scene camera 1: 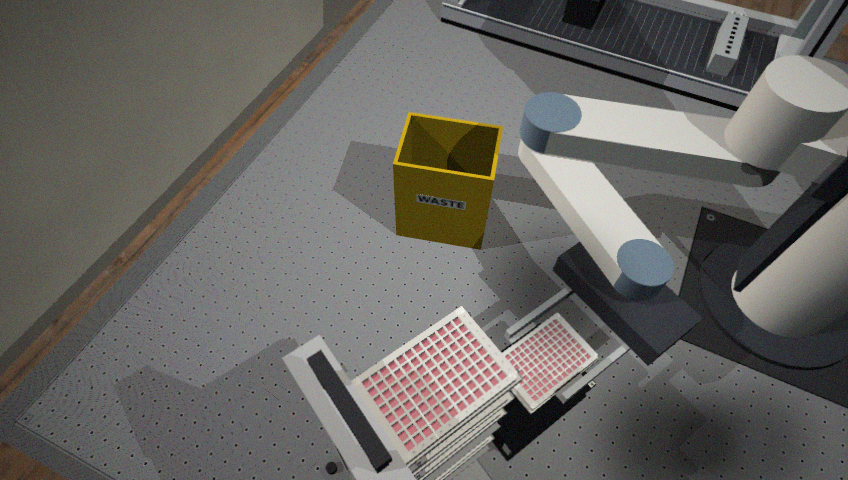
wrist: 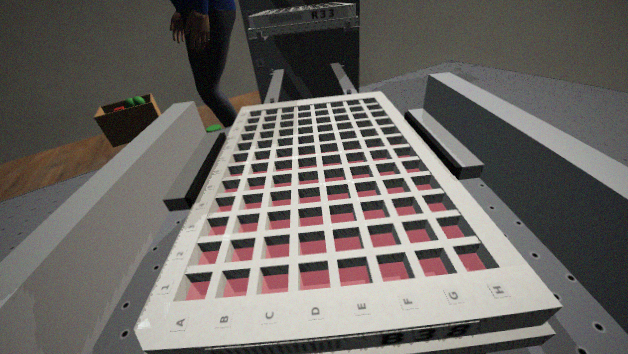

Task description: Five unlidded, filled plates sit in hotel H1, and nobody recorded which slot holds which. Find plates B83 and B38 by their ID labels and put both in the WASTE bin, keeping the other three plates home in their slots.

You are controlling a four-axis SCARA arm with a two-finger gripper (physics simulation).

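Seen in the pictures: gripper, fingertip midpoint: [scene camera 1: 533, 366] [wrist: 312, 109]; arm's base, origin of the base link: [scene camera 1: 771, 302].
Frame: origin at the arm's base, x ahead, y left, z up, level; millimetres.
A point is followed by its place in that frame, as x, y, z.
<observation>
My gripper [scene camera 1: 537, 364] @(338, 365, 155) [wrist: 312, 109] @(338, 365, 155) is shut on plate B38 [scene camera 1: 553, 358] @(317, 338, 146) [wrist: 345, 305] @(301, 292, 147), an unlidded white plate with pink-filled wells. It is held level, just outside hotel H1 [scene camera 1: 324, 404] @(482, 590, 444) [wrist: 305, 62] @(449, 578, 126). Its B38 label shows on the near edge in the wrist view. A filled plate [scene camera 1: 437, 383] @(417, 523, 400) sits at the top of the hotel in the scene view, with more plates stacked beneath it. A plate labelled R33 [wrist: 303, 19] @(392, 465, 182) shows in the hotel in the wrist view. No B83 label is readable. The yellow WASTE bin [scene camera 1: 443, 223] @(566, 154, 76) stands upright, and no plate shows in its visible interior.
A black block [scene camera 1: 538, 419] @(303, 400, 73) lies beside the hotel, partly under the held plate. A dark ribbed tray area [scene camera 1: 648, 50] @(355, -501, 62) with a white slotted block [scene camera 1: 727, 44] @(209, -528, 107) is at the back right. A person [wrist: 210, 55] and a box of green balls [wrist: 129, 120] show beyond the bench.
</observation>
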